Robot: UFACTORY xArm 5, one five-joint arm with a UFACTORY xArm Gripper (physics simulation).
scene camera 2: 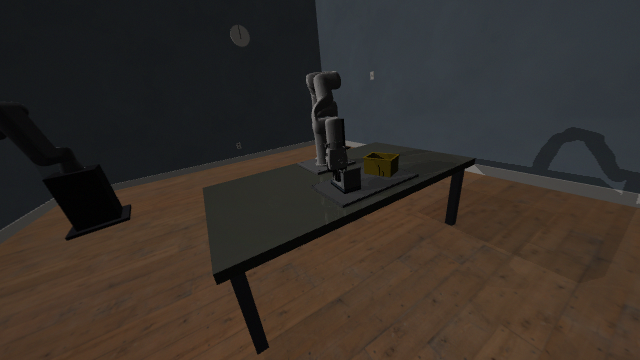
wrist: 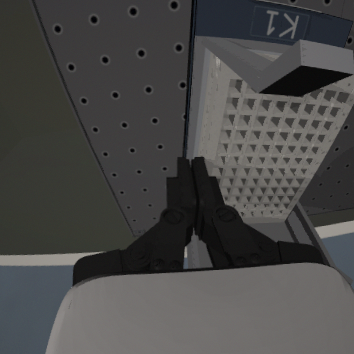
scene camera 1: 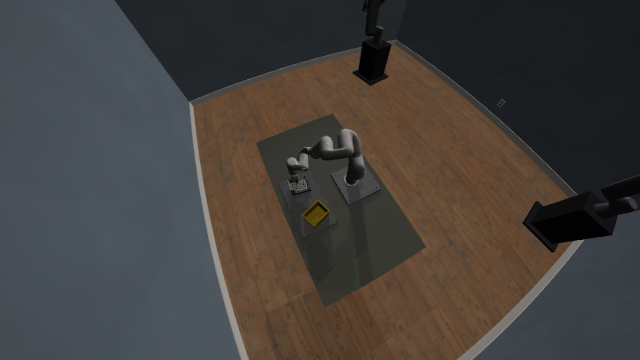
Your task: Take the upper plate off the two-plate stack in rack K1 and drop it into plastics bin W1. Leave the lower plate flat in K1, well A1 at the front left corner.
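Frame: origin at the arm's base, x ahead, y left, z up, level; metres.
Seen in the pictures: gripper, fingertip midpoint: [scene camera 2: 338, 181] [wrist: 188, 174] [scene camera 1: 296, 181]; arm's base, link origin: [scene camera 2: 324, 163] [scene camera 1: 351, 180].
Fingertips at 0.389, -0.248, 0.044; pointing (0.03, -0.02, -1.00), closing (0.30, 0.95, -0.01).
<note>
Pixels of each thing's top centre, then the offset from my fingertips to it, as dx, dy, dz. "pt": a spot on its surface instead. Level surfaces: height alone.
- Rack K1, surface spot: [wrist: 225, 20] pt -0.076, +0.043, -0.027
- pale plate, top centre: [wrist: 264, 167] [scene camera 1: 298, 185] +0.007, +0.050, +0.004
- Yellow bin W1, top centre: [scene camera 2: 381, 155] [scene camera 1: 315, 212] +0.029, +0.329, +0.051
- grey block, surface spot: [wrist: 327, 55] pt -0.076, +0.035, +0.070
- grey perforated board, top centre: [scene camera 2: 364, 179] [scene camera 1: 306, 201] +0.024, +0.177, -0.048
- table, surface height: dz -0.062
Rack K1 [wrist: 225, 20] has a dark blue edge with its label at the top of the wrist view. A pale plate [wrist: 280, 135] [scene camera 1: 299, 185] with a grid of wells sits in it. I cannot tell from these views whether a second plate lies beneath it, nor which corner is A1. My black gripper [wrist: 188, 174] [scene camera 2: 337, 179] is shut with nothing between its fingers. Its tips show over the plate's left long edge in the wrist view; contact is unclear. Yellow bin W1 [scene camera 1: 308, 221] [scene camera 2: 382, 166] stands apart from the rack and its inside looks empty in scene camera 1.
A grey block [wrist: 327, 55] rises at the rack's labelled end and covers part of the plate. Rack and bin stand on a grey perforated board [wrist: 125, 100] [scene camera 1: 300, 201] on the table [scene camera 2: 270, 210]. My arm's base plate [scene camera 1: 367, 190] is behind them. Other arms stand beyond the table.
</note>
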